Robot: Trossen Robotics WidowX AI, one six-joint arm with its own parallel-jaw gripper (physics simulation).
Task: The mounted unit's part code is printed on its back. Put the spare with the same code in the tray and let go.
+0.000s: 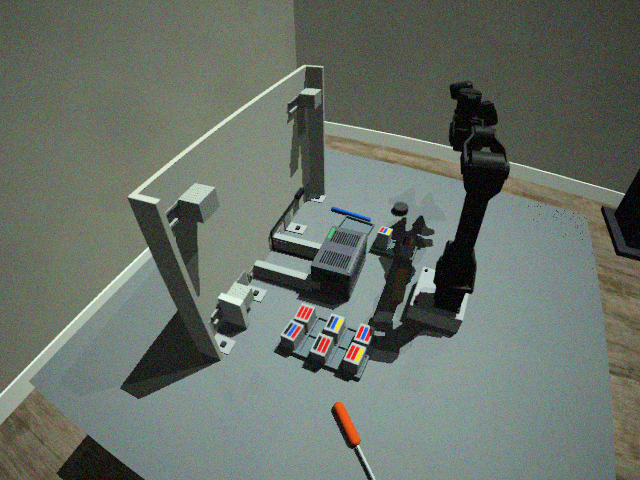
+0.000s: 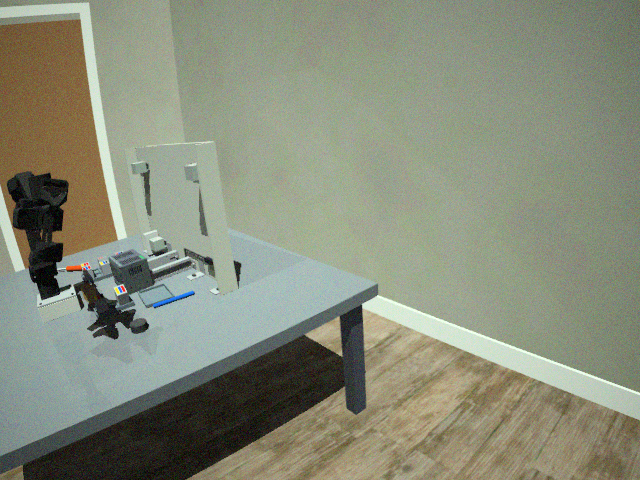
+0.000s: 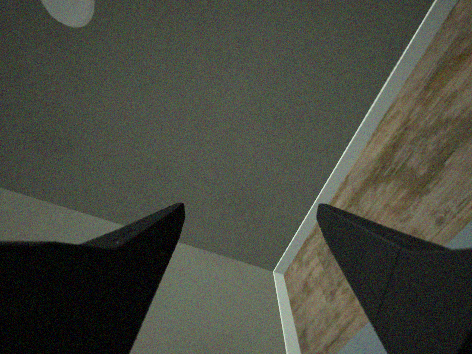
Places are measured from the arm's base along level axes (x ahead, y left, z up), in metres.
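Pixels of known places: gripper, fingertip midpoint: [image 2: 54, 225] [image 3: 250, 210]; arm's base at its link origin: [image 1: 448, 299] [image 2: 49, 294].
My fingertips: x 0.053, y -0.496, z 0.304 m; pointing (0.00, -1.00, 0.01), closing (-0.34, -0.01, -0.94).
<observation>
Ahead of a thing's pixels: the offset from my fingertips to its top centre.
A dark grey vented box [image 1: 338, 253] [image 2: 130, 268] with a green mark stands by two pale rails; I cannot tell whether it is the mounted unit, and no back code is readable. Several spare blocks with striped labels stand in a rack, including a red-striped one @(dz -0.306, dx +0.263, dy +0.647 m) [image 1: 305, 313], a blue-and-yellow one @(dz -0.306, dx +0.187, dy +0.650 m) [image 1: 334, 323] and a red-and-yellow one @(dz -0.306, dx +0.119, dy +0.709 m) [image 1: 354, 354]. Another striped block @(dz -0.295, dx +0.158, dy +0.310 m) [image 1: 384, 234] [image 2: 120, 290] stands apart, near a shallow square tray @(dz -0.349, dx +0.263, dy +0.286 m) [image 1: 356, 223] [image 2: 156, 294]. My gripper [image 1: 472, 98] [image 2: 38, 181] [image 3: 250, 210] is open and empty, high above the table, facing the walls.
A tall pale panel frame [image 1: 180, 289] [image 2: 219, 222] with protruding blocks stands along one side. A blue rod @(dz -0.347, dx +0.294, dy +0.203 m) [image 1: 351, 213] [image 2: 174, 299] lies beside the tray. A dark round disc @(dz -0.339, dx +0.145, dy +0.122 m) [image 1: 399, 208] [image 2: 139, 324] and an orange-handled screwdriver @(dz -0.337, dx +0.060, dy +0.877 m) [image 1: 345, 423] [image 2: 77, 268] lie on the table.
</observation>
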